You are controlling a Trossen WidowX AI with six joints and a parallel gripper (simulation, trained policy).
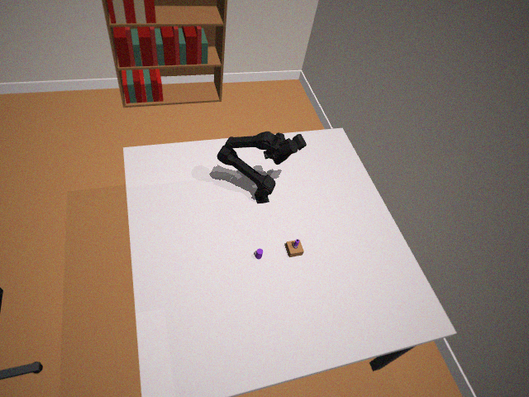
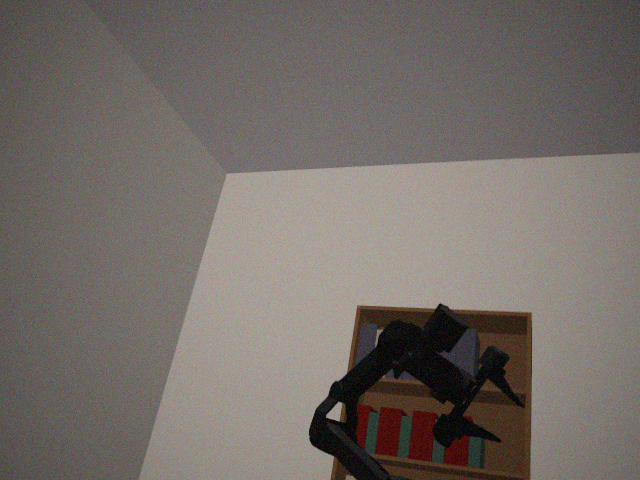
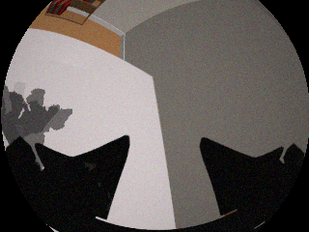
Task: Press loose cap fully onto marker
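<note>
My gripper tip is 39 cm short of the purple cap, 26 cm to the left of it and 24 cm above it. The rest, counted from my gripper tip: purple marker: 39 cm ahead, 20 cm below, 9 cm to the right.
</note>
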